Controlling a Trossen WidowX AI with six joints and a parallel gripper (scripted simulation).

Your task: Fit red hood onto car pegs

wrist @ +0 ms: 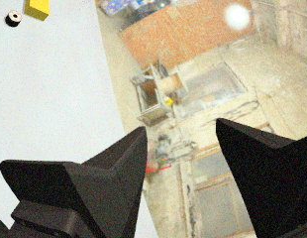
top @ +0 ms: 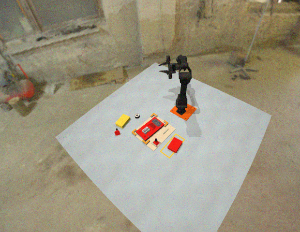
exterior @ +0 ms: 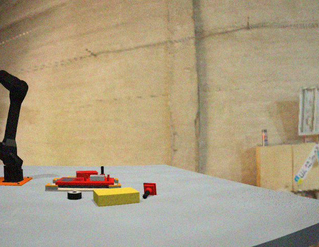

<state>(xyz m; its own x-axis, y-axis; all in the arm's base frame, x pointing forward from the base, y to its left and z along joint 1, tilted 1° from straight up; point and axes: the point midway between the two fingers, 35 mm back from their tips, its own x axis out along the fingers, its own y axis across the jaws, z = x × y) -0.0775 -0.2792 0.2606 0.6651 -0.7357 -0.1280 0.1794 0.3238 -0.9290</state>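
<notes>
The red hood is 33 cm ahead of my gripper tip, 49 cm to the left of it and 24 cm below it. Also, from my gripper tip: beige jig 36 cm ahead, 28 cm to the left, 24 cm below; black ring 35 cm ahead, 9 cm to the left, 24 cm below; yellow block 46 cm ahead, 5 cm to the left, 24 cm below.
</notes>
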